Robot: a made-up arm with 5 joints.
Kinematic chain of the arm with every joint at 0, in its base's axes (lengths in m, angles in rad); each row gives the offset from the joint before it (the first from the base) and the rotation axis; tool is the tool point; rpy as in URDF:
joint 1: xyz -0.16 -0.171 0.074 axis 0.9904 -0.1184 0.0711
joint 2: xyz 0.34 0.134 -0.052 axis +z
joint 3: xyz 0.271 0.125 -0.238 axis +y
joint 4: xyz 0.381 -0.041 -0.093 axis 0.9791 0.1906 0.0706
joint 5: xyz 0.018 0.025 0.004 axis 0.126 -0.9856 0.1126
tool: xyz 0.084 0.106 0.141 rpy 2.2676 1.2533 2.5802
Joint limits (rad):
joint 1: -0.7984..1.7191
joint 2: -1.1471..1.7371
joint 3: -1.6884..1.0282
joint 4: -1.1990..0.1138
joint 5: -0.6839..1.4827
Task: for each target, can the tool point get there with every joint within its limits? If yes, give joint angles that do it. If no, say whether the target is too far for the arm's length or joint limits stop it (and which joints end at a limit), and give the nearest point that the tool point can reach.
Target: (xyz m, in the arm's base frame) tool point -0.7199 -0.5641 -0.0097
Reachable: no: joint limits stop it (at a limit: joint 1, joint 2, joint 3) | nearest point -0.2153 -0.4060 0.3886 | short by 0.662 m
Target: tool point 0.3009 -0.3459 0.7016
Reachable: yes | joints 1.5155 0.4648 -1.2995 -0.2071 -0.0729
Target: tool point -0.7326 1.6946 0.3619
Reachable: no: too far | nearest point -0.1716 0.8646 0.2625 | short by 1.007 m
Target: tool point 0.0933 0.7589 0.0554
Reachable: yes | joints 0.0781 1.3580 -0.4521 -0.4211 -0.3048
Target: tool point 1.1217 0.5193 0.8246
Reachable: no: too far | nearest point 0.8664 0.3788 0.6727 | short by 0.329 m
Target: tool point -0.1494 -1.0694 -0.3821
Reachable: no: joint limits stop it (at a limit: joint 1, joint 2, joint 3, joint 4, joint 5) | nearest point 0.4341 -0.9655 -0.4382 | short by 0.595 m
